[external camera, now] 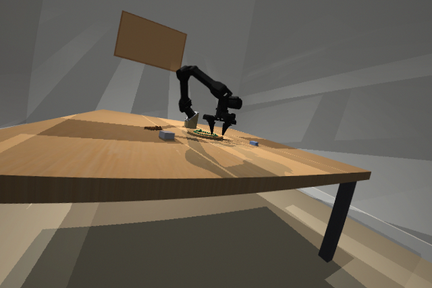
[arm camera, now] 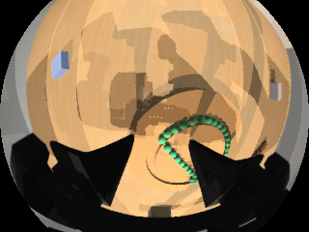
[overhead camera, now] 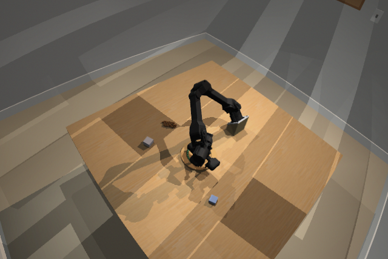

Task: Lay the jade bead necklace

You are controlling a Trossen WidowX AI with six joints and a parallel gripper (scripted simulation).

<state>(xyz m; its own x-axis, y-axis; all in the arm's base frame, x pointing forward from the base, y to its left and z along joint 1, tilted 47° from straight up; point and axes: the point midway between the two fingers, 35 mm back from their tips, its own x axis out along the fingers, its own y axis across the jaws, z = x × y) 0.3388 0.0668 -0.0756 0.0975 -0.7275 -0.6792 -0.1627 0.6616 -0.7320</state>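
My gripper tip is 6 cm to the left of the round wooden bead board, 3 cm past it and 1 cm above it. Also, from my gripper tip: blue block (20 cm to the left, 7 cm ahead, 1 cm below); pale grey block (27 cm to the right, 18 cm ahead, 1 cm below).
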